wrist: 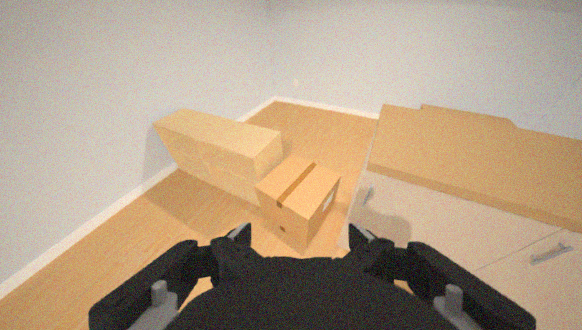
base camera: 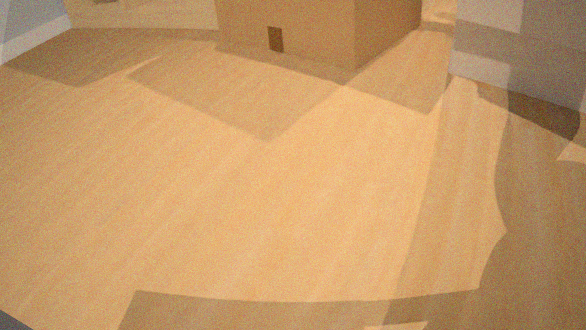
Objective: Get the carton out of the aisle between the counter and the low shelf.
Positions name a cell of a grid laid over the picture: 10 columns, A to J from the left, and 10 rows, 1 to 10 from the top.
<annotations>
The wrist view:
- gripper: F8
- counter: I7
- low wooden shelf: E5
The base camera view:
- cardboard carton: F2
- counter: J2
</annotations>
